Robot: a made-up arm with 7 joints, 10 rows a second.
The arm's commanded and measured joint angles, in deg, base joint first. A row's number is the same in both.
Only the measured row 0 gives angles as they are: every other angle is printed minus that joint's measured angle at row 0.
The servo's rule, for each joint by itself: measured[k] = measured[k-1] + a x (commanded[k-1-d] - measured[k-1]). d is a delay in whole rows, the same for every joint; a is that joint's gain. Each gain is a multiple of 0.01, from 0.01 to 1. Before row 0 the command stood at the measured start. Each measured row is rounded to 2 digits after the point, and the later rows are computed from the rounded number. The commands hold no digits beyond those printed.
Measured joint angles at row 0:
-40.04 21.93 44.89 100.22 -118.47 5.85 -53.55
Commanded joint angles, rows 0 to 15:
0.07 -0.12 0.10 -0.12 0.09 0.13 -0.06
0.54 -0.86 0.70 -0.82 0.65 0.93 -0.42
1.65 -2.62 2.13 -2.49 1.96 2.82 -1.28
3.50 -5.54 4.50 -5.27 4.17 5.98 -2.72
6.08 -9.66 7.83 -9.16 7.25 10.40 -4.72
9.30 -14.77 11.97 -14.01 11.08 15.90 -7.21
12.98 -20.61 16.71 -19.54 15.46 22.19 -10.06
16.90 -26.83 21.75 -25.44 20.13 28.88 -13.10
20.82 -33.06 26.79 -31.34 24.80 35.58 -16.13
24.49 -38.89 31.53 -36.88 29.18 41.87 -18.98
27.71 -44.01 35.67 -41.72 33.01 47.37 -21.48
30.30 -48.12 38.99 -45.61 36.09 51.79 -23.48
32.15 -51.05 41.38 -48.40 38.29 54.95 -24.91
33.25 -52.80 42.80 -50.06 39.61 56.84 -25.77
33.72 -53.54 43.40 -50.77 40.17 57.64 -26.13
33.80 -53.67 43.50 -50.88 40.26 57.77 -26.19
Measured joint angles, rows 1 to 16:
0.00 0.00 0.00 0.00 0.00 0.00 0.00
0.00 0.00 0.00 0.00 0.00 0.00 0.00
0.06 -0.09 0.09 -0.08 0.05 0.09 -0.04
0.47 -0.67 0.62 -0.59 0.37 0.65 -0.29
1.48 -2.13 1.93 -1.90 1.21 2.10 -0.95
3.22 -4.69 4.17 -4.23 2.78 4.70 -2.14
5.68 -8.42 7.35 -7.63 5.15 8.52 -3.87
8.79 -13.18 11.37 -12.03 8.29 13.46 -6.11
12.39 -18.75 16.02 -17.21 12.09 19.31 -8.76
16.27 -24.81 21.01 -22.89 16.35 25.72 -11.67
20.18 -31.00 26.04 -28.72 20.83 32.33 -14.66
23.89 -36.92 30.82 -34.35 25.26 38.72 -17.55
27.18 -42.24 35.04 -39.44 29.37 44.52 -20.18
29.86 -46.65 38.48 -43.70 32.93 49.39 -22.39
31.83 -49.95 41.00 -46.94 35.77 53.12 -24.08
33.05 -52.09 42.57 -49.09 37.81 55.61 -25.21
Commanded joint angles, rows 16 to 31:
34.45 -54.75 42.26 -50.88 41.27 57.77 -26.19
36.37 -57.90 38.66 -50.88 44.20 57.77 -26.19
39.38 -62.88 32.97 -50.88 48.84 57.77 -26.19
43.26 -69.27 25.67 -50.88 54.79 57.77 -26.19
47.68 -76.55 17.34 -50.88 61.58 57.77 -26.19
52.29 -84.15 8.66 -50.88 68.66 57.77 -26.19
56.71 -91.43 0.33 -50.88 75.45 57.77 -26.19
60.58 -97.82 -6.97 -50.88 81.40 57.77 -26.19
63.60 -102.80 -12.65 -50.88 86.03 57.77 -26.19
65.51 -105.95 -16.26 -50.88 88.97 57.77 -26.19
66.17 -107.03 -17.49 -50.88 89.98 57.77 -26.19
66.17 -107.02 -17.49 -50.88 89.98 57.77 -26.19
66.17 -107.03 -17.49 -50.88 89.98 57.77 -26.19
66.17 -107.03 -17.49 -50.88 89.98 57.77 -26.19
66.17 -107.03 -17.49 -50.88 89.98 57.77 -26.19
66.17 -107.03 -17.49 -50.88 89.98 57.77 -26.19
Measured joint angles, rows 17 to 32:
33.63 -53.18 43.29 -50.25 39.06 56.97 -25.83
33.78 -53.55 43.47 -50.68 39.70 57.51 -26.07
34.36 -54.45 42.42 -50.82 40.53 57.68 -26.15
36.09 -57.04 39.15 -50.86 42.48 57.74 -26.18
38.92 -61.42 33.77 -50.87 45.85 57.76 -26.19
42.65 -67.31 26.72 -50.88 50.59 57.77 -26.19
46.98 -74.24 18.56 -50.88 56.41 57.77 -26.19
51.55 -81.67 9.95 -50.88 62.90 57.77 -26.19
55.99 -88.99 1.58 -50.88 69.55 57.77 -26.19
59.94 -95.61 -5.86 -50.88 75.83 57.77 -26.19
63.09 -101.00 -11.77 -50.88 81.24 57.77 -26.19
65.17 -104.71 -15.68 -50.88 85.34 57.77 -26.19
66.03 -106.45 -17.25 -50.88 87.80 57.77 -26.19
66.15 -106.88 -17.46 -50.88 88.96 57.77 -26.19
66.17 -106.99 -17.49 -50.88 89.50 57.77 -26.19
66.17 -107.02 -17.49 -50.88 89.75 57.77 -26.19

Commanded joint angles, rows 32 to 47:
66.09 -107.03 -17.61 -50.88 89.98 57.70 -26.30
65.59 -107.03 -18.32 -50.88 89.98 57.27 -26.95
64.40 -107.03 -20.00 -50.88 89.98 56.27 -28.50
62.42 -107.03 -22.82 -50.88 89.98 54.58 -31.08
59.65 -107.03 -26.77 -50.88 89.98 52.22 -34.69
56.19 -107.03 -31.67 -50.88 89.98 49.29 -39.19
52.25 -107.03 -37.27 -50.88 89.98 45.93 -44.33
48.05 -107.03 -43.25 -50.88 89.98 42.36 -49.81
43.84 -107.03 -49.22 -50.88 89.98 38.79 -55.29
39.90 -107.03 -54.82 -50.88 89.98 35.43 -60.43
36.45 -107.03 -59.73 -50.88 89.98 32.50 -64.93
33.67 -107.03 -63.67 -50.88 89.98 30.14 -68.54
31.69 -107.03 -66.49 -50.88 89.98 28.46 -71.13
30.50 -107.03 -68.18 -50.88 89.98 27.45 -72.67
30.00 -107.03 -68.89 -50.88 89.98 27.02 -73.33
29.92 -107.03 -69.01 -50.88 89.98 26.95 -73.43
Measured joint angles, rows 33 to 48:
66.17 -107.03 -17.49 -50.88 89.87 57.77 -26.19
66.17 -107.03 -17.49 -50.88 89.93 57.77 -26.19
66.10 -107.03 -17.59 -50.88 89.96 57.72 -26.26
65.66 -107.03 -18.23 -50.88 89.97 57.42 -26.72
64.58 -107.03 -19.77 -50.88 89.98 56.65 -27.91
62.72 -107.03 -22.42 -50.88 89.98 55.26 -30.03
60.08 -107.03 -26.20 -50.88 89.98 53.22 -33.15
56.73 -107.03 -30.96 -50.88 89.98 50.59 -37.20
52.88 -107.03 -36.45 -50.88 89.98 47.47 -41.98
48.73 -107.03 -42.37 -50.88 89.98 44.05 -47.23
44.52 -107.03 -48.33 -50.88 89.98 40.53 -52.63
40.55 -107.03 -53.98 -50.88 89.98 37.11 -57.86
37.02 -107.03 -58.98 -50.88 89.98 34.02 -62.60
34.14 -107.03 -63.06 -50.88 89.98 31.42 -66.58
32.03 -107.03 -66.04 -50.88 89.98 29.44 -69.63
30.71 -107.03 -67.90 -50.88 89.98 28.11 -71.67

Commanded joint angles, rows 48 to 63:
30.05 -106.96 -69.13 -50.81 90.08 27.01 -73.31
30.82 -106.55 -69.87 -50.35 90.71 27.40 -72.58
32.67 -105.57 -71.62 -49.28 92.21 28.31 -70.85
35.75 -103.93 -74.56 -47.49 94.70 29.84 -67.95
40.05 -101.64 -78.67 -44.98 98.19 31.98 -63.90
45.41 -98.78 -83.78 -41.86 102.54 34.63 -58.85
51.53 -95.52 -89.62 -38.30 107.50 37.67 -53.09
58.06 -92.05 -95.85 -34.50 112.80 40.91 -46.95
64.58 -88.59 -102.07 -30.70 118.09 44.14 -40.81
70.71 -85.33 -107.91 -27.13 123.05 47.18 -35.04
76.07 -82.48 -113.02 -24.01 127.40 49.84 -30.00
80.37 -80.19 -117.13 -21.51 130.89 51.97 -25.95
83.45 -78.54 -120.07 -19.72 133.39 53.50 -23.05
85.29 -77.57 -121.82 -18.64 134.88 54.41 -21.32
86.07 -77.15 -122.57 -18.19 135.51 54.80 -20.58
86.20 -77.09 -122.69 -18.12 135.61 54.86 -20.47
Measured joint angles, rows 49 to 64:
30.10 -107.03 -68.76 -50.88 89.98 27.38 -72.78
29.95 -107.03 -68.98 -50.88 89.98 27.09 -73.22
30.04 -106.98 -69.11 -50.83 90.03 27.04 -73.28
30.71 -106.66 -69.77 -50.50 90.39 27.28 -72.81
32.40 -105.84 -71.38 -49.66 91.35 27.97 -71.50
35.28 -104.41 -74.15 -48.16 93.13 29.22 -69.12
39.38 -102.33 -78.08 -45.97 95.81 31.07 -65.62
44.57 -99.67 -83.04 -43.13 99.38 33.46 -61.08
50.56 -96.56 -88.76 -39.80 103.68 36.28 -55.73
57.01 -93.18 -94.93 -36.14 108.51 39.38 -49.85
63.52 -89.74 -101.14 -32.39 113.59 42.57 -43.79
69.70 -86.43 -107.03 -28.76 118.60 45.66 -37.93
75.18 -83.47 -112.24 -25.48 123.26 48.46 -32.62
79.64 -81.01 -116.49 -22.74 127.30 50.81 -28.15
82.92 -79.16 -119.60 -20.66 130.53 52.61 -24.73
84.96 -77.97 -121.53 -19.27 132.84 53.82 -22.45

